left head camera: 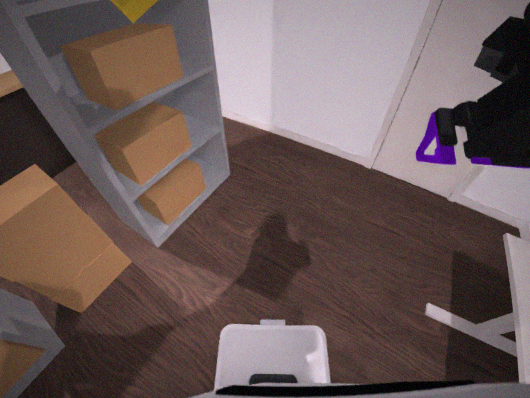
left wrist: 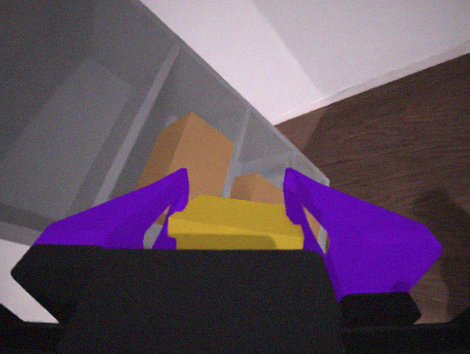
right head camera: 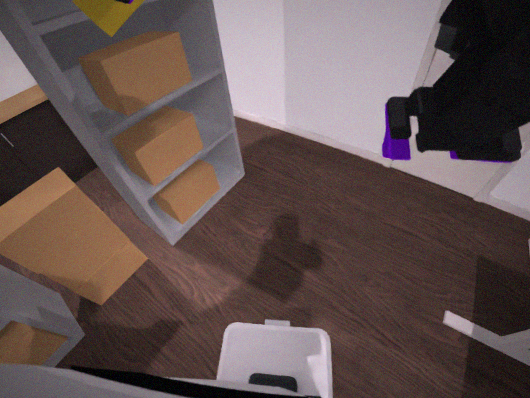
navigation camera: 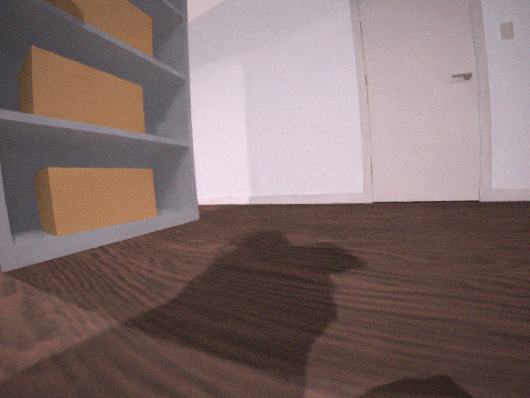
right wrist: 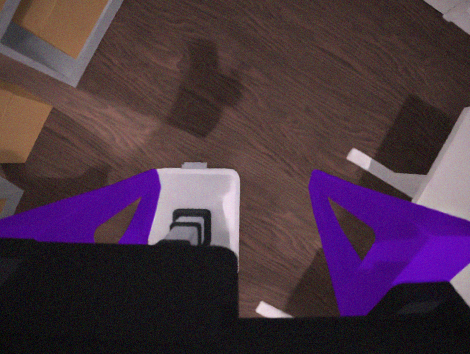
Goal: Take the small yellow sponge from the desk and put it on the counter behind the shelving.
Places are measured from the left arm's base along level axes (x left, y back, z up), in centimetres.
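Pixels of known places: left gripper, fingertip midpoint: (left wrist: 236, 177); right gripper, fingertip midpoint: (left head camera: 444, 157) (right head camera: 417, 153) (right wrist: 234, 178).
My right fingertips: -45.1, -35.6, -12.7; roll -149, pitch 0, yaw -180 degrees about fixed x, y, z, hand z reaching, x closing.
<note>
Ahead of a thing's pixels: the offset from my right fingertips to its top centre, as dx, dy, dz. "spot": to the spot under its first point. Level surfaces: height alone.
The yellow sponge @(+49.1, -21.0, +24.5) (left head camera: 134, 7) (right head camera: 109, 16) (left wrist: 237, 222) is between the purple fingers of my left gripper (left wrist: 236, 177), which is shut on it. In both head views part of the sponge shows at the top edge, in front of the shelving. My right gripper (right wrist: 234, 178) is open and empty above the floor; it also shows at the upper right of both head views. The grey shelving (left head camera: 102, 180) (right head camera: 117, 177) (navigation camera: 192, 175) stands at the left. Behind it, part of the counter's wooden top @(dz -37.3) (left head camera: 9, 83) (right head camera: 22, 102) with its dark front shows at the left edge.
A stack of cardboard boxes @(spot: +132.0, -22.8, -69.1) (left head camera: 55, 235) (right head camera: 70, 235) stands between this shelving and another grey shelf unit @(spot: +148.7, +22.4, -115.7) (left head camera: 47, 345) (right head camera: 72, 332) at the lower left. A white wall and a door (navigation camera: 420, 110) are beyond. A white table @(dz -56.3) (left head camera: 520, 300) with a leg stands at the right.
</note>
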